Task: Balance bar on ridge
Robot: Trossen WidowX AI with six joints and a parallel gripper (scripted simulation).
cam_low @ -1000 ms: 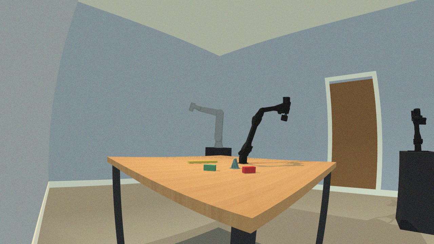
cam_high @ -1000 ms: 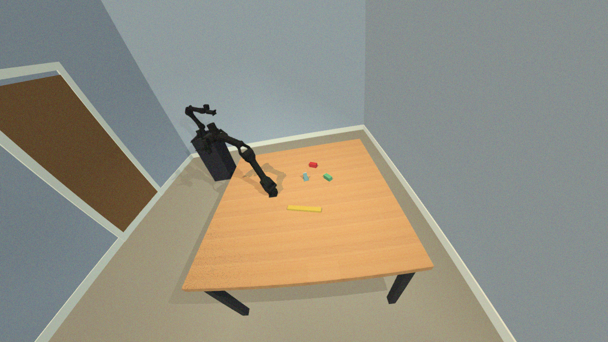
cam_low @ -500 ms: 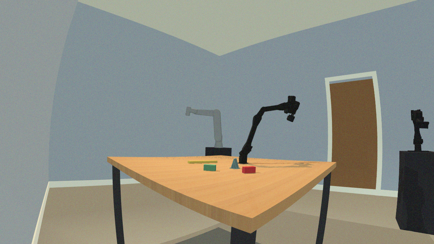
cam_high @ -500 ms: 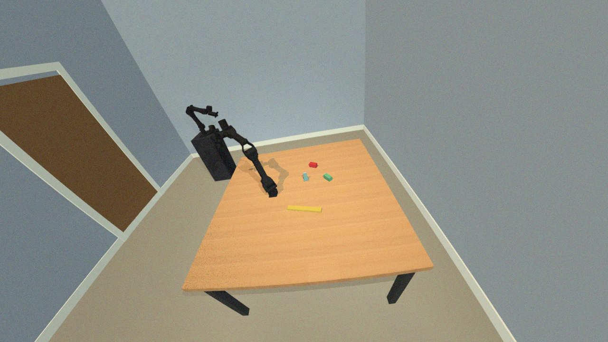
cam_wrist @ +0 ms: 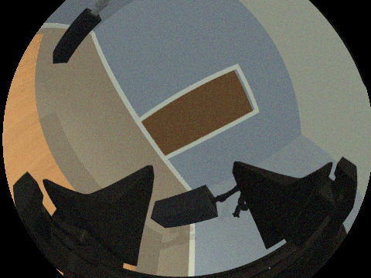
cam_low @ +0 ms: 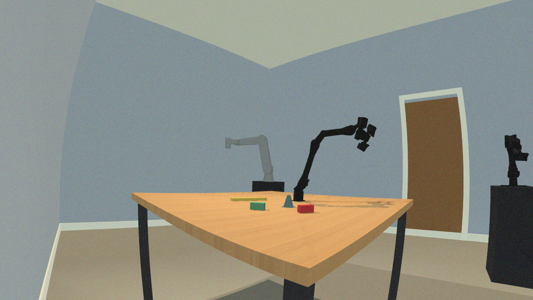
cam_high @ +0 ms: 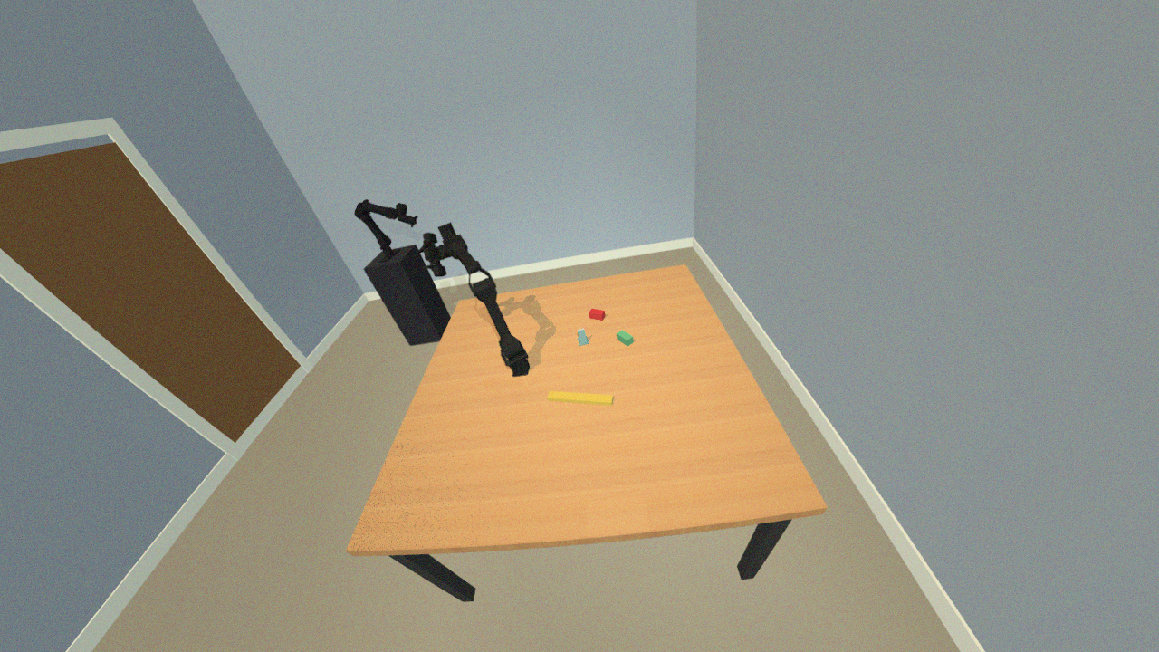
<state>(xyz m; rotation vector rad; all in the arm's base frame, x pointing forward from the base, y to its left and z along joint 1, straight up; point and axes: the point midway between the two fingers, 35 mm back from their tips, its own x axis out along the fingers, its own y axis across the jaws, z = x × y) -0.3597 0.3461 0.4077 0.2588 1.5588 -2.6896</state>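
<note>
Now: the yellow bar 630 mm ahead of my gripper tip, 540 mm to the right of it and 390 mm below it. Also, from my gripper tip: red block (730 mm ahead, 60 mm to the right, 390 mm below); then green block (830 mm ahead, 260 mm to the right, 390 mm below).
</note>
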